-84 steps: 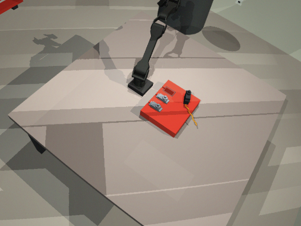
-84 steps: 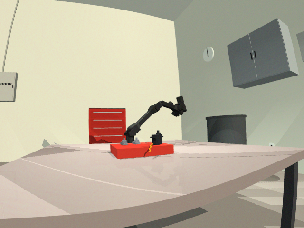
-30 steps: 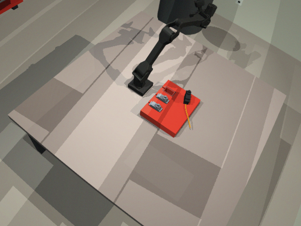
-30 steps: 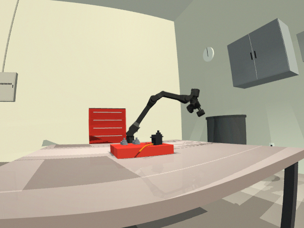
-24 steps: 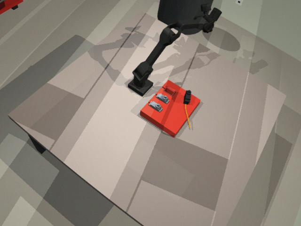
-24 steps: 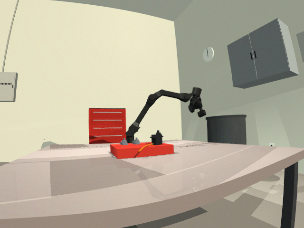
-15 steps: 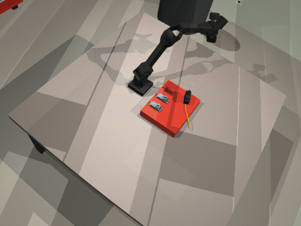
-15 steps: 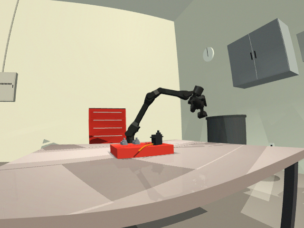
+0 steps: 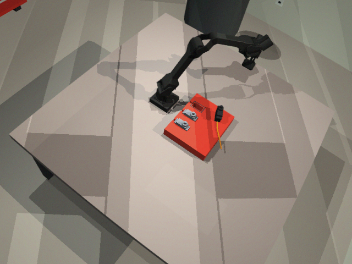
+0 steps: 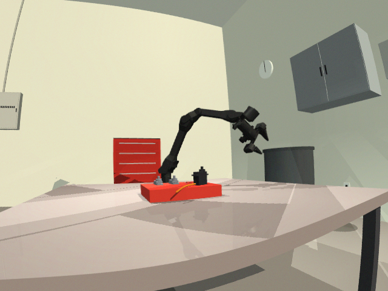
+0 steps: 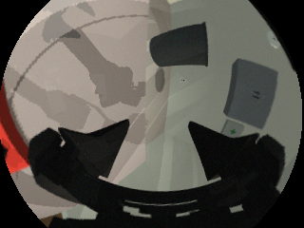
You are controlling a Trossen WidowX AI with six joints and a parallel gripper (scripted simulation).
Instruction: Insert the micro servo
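Now: gripper tip 480 mm to the left of the red deck, 190 mm above it and 40 mm short of it.
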